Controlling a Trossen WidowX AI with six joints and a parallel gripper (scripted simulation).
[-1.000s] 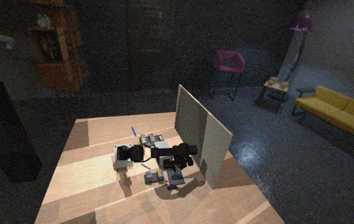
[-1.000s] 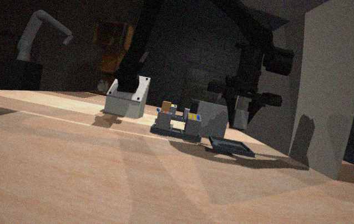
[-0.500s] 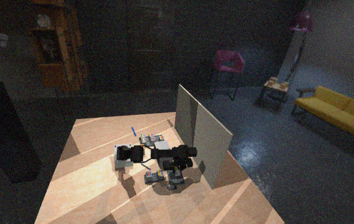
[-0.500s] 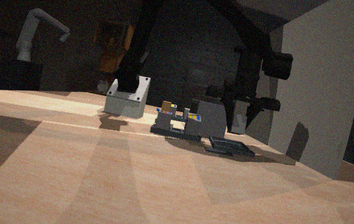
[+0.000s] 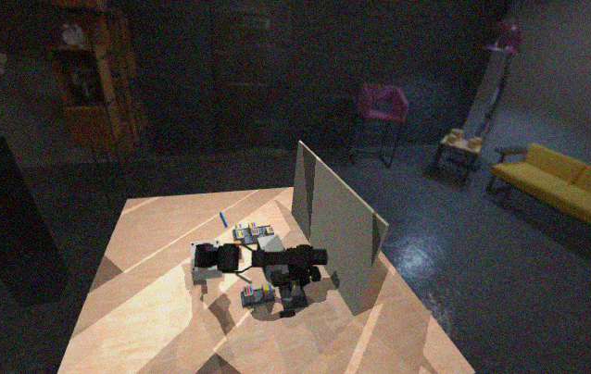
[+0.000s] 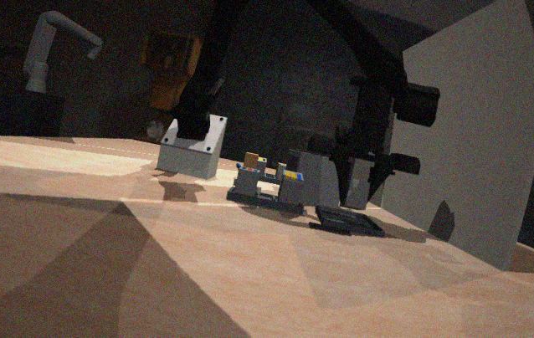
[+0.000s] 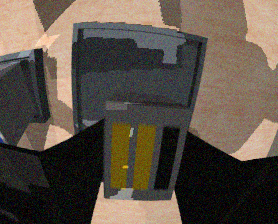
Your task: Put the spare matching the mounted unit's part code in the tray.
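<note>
My gripper tip is 3 cm below the grey spare. Also, from my gripper tip: rack 14 cm behind, 3 cm to the left, 2 cm below; then dark slab 5 cm behind, 8 cm to the right, 3 cm below; then flat dark tray 3 cm below.
</note>
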